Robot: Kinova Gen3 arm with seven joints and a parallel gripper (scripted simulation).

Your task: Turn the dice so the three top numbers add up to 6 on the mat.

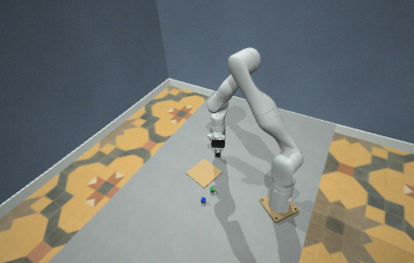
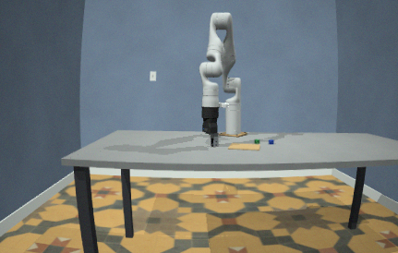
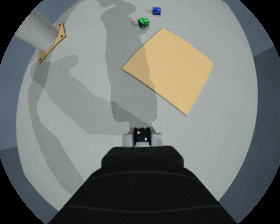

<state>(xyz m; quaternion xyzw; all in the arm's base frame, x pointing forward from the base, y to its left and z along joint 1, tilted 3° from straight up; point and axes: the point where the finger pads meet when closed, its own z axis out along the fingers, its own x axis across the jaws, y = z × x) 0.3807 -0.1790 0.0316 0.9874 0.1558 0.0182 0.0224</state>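
Now: hand 1 cm above the black die. Round my hand: blue die (30 cm to the left, 5 cm behind, 1 cm below); green die (23 cm to the left, 6 cm behind, 1 cm below); tan mat (14 cm to the left, 2 cm below, 2 cm ahead).
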